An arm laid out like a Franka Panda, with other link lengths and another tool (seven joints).
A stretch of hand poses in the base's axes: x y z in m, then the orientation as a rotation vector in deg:
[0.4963 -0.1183 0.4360 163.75 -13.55 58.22]
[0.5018 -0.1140 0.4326 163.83 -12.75 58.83]
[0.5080 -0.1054 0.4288 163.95 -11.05 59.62]
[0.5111 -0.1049 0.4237 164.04 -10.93 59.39]
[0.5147 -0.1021 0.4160 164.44 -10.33 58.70]
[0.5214 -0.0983 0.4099 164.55 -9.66 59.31]
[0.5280 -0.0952 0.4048 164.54 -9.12 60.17]
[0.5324 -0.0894 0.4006 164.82 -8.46 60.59]
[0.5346 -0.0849 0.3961 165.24 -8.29 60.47]
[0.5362 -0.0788 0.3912 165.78 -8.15 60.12]
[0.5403 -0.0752 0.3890 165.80 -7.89 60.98]
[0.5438 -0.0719 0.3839 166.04 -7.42 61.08]
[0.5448 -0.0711 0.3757 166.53 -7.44 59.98]
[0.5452 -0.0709 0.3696 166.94 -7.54 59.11]
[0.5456 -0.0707 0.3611 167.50 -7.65 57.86]
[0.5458 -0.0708 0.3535 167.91 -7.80 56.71]
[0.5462 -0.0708 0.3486 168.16 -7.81 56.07]
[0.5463 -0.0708 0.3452 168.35 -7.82 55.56]
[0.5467 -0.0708 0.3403 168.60 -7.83 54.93]
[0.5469 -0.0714 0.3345 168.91 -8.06 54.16]
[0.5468 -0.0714 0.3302 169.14 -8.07 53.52]
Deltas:
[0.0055 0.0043 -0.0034 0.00 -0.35 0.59]
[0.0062 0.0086 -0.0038 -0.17 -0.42 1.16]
[0.0031 0.0005 -0.0051 -0.02 0.16 0.07]
[0.0036 0.0028 -0.0077 0.00 0.52 0.40]
[0.0067 0.0038 -0.0061 0.08 -0.35 0.52]
[0.0066 0.0031 -0.0051 0.08 -0.53 0.44]
[0.0044 0.0058 -0.0042 0.19 -0.20 0.55]
[0.0022 0.0045 -0.0045 0.29 0.15 0.23]
[0.0016 0.0061 -0.0049 0.34 0.32 0.22]
[0.0041 0.0036 -0.0022 0.20 -0.53 0.28]
[0.0035 0.0033 -0.0051 0.12 -0.01 0.37]
[0.0010 0.0008 -0.0082 0.12 0.77 0.01]
[0.0004 0.0002 -0.0061 0.14 0.61 -0.03]
[0.0004 0.0002 -0.0085 0.18 0.87 -0.03]
[0.0002 -0.0001 -0.0076 0.09 0.78 -0.09]
[0.0004 0.0000 -0.0049 0.06 0.44 0.00]
[0.0001 0.0000 -0.0034 0.04 0.35 0.00]
[0.0004 0.0000 -0.0049 0.06 0.43 0.00]
[0.0002 -0.0006 -0.0058 0.14 0.53 -0.12]
[-0.0001 0.0000 -0.0043 0.05 0.44 0.00]

